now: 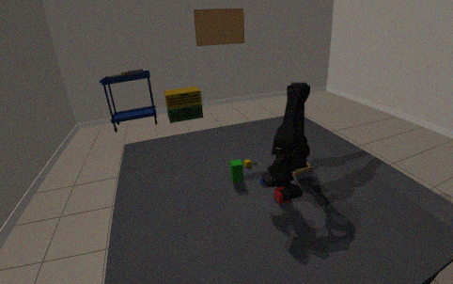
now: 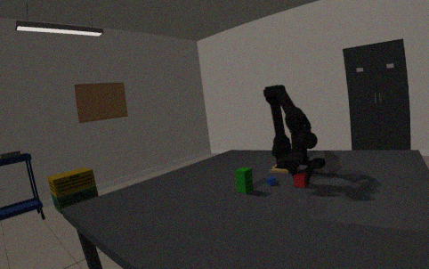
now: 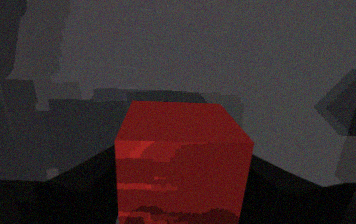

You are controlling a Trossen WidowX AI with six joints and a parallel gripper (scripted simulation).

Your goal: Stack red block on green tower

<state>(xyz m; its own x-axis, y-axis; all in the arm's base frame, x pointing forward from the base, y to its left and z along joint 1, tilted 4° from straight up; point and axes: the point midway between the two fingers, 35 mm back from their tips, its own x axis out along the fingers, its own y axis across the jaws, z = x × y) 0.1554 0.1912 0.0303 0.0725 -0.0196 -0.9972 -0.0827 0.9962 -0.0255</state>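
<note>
The small blue block lies 120 mm to the right of my gripper tip, 40 mm ahead of it and 10 mm above it. Round my gripper tip: small yellow object (270 mm to the right, 80 mm ahead); then red block (10 mm above).
</note>
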